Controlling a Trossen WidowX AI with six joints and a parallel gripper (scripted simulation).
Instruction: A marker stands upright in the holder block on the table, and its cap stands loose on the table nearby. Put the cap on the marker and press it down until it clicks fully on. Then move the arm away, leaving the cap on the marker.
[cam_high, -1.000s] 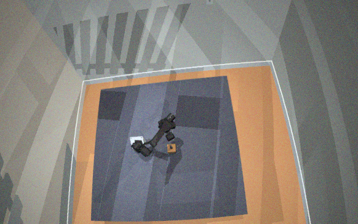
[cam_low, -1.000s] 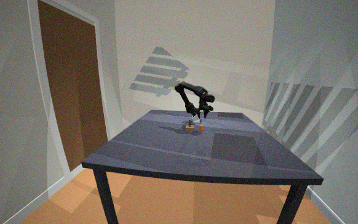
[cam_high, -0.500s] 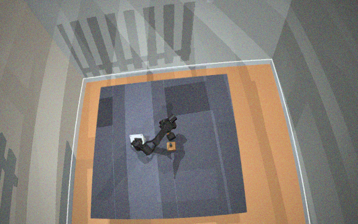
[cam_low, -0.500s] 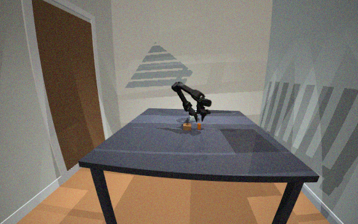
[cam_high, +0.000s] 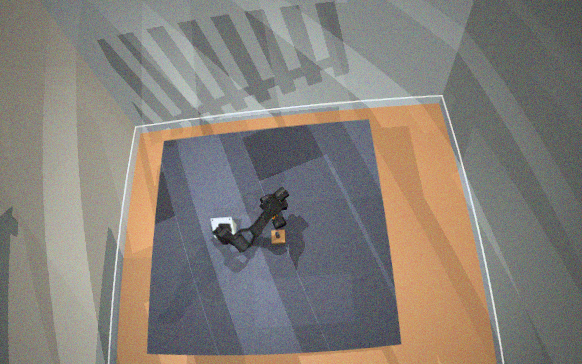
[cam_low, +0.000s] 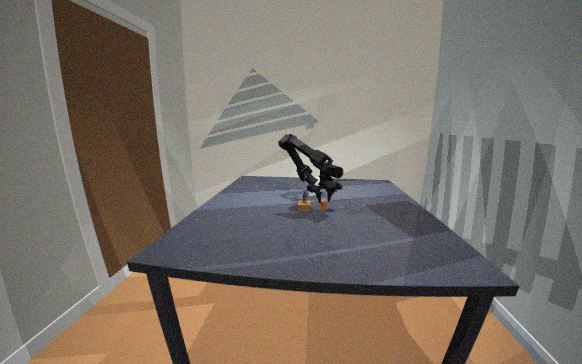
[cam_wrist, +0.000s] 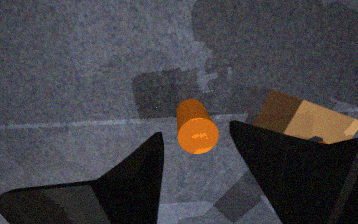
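The orange marker cap is 20 mm below my gripper tip. The rest, counted from my gripper tip: holder block: 20 mm ahead, 110 mm to the right, 20 mm below.
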